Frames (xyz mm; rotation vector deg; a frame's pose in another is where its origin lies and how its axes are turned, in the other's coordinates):
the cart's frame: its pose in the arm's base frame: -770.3 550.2 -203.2 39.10 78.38 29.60
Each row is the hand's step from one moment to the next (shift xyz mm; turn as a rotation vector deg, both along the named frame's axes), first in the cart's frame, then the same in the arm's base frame.
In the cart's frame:
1: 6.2 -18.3 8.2 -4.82 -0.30 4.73
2: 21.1 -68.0 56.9 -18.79 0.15 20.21
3: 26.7 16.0 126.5 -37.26 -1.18 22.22
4: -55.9 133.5 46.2 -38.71 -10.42 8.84
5: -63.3 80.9 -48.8 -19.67 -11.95 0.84
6: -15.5 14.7 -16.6 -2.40 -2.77 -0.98
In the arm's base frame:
1: 8.0 -9.8 -16.8 3.97 -4.22 3.49
2: 55.6 -41.3 -59.2 17.28 -15.75 14.66
3: 129.7 12.2 0.5 16.54 -29.78 26.89
4: 44.8 49.1 136.6 2.61 -35.45 20.53
5: -52.9 20.1 98.6 -2.64 -22.21 5.50
6: -17.8 1.9 20.2 -1.46 -3.49 -0.32

